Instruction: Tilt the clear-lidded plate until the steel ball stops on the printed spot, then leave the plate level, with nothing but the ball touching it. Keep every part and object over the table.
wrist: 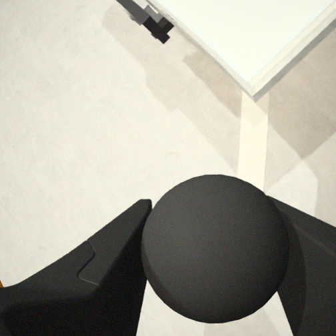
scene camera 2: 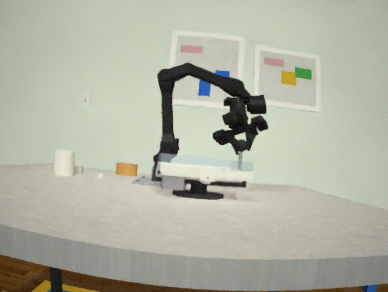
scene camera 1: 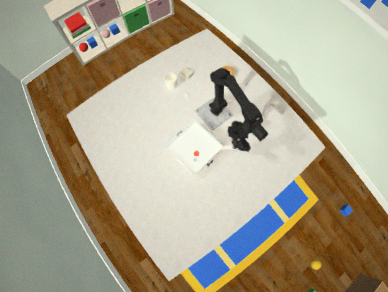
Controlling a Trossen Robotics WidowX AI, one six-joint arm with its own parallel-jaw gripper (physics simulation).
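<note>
The white clear-lidded plate [scene camera 1: 192,136] [scene camera 2: 187,171] [wrist: 280,30] sits on a black stand [scene camera 2: 198,195]; its exact tilt is hard to tell. A red printed spot [scene camera 1: 196,153] shows on it. The small grey steel ball [scene camera 1: 195,160] lies just off the spot, on its lower side in scene camera 1. A pale bar [scene camera 1: 227,147] [wrist: 253,140] runs out from the plate's corner, with an upright post [scene camera 2: 240,160] under a round black knob [wrist: 215,270]. My gripper [scene camera 1: 241,145] [scene camera 2: 242,145] [wrist: 204,208] is shut on the knob, beside the plate's corner.
A white cup [scene camera 1: 171,81] [scene camera 2: 64,163], a beige block [scene camera 1: 186,73], an orange cylinder [scene camera 1: 228,69] [scene camera 2: 126,169] and a small white piece [scene camera 1: 187,95] [scene camera 2: 100,175] stand near the arm's base. The arm's grey mounting plate [scene camera 1: 215,120] is close beside the clear-lidded plate.
</note>
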